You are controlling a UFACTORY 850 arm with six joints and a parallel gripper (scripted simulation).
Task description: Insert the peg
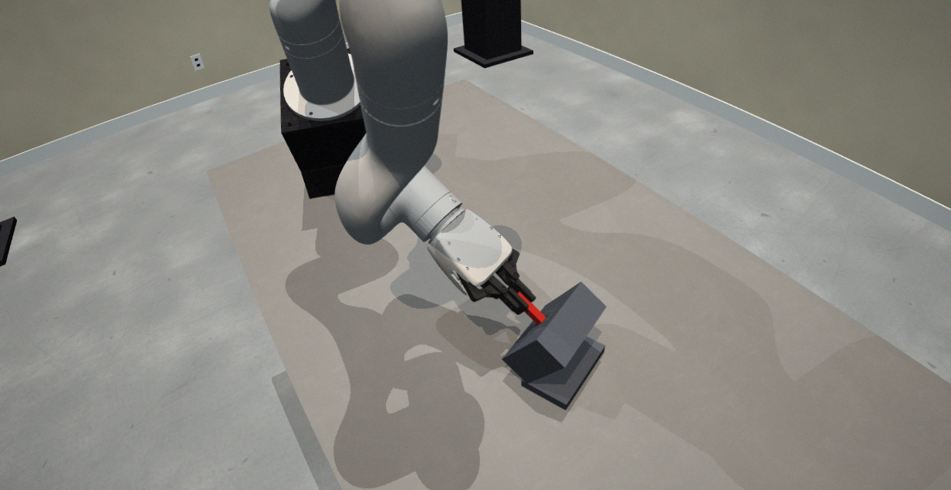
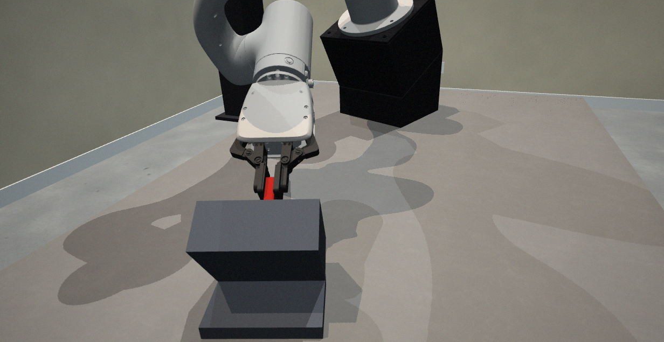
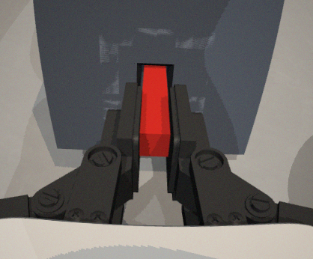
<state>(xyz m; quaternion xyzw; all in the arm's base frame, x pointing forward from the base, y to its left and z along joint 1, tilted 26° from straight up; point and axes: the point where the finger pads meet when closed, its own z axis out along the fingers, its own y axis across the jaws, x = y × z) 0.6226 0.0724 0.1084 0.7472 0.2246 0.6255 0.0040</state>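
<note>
My gripper is now 30 mm short of the red peg, 10 mm to the right of it and 20 mm above it. Also, from my hand: grey base plate (80 mm ahead, 30 mm to the left, 110 mm below).
</note>
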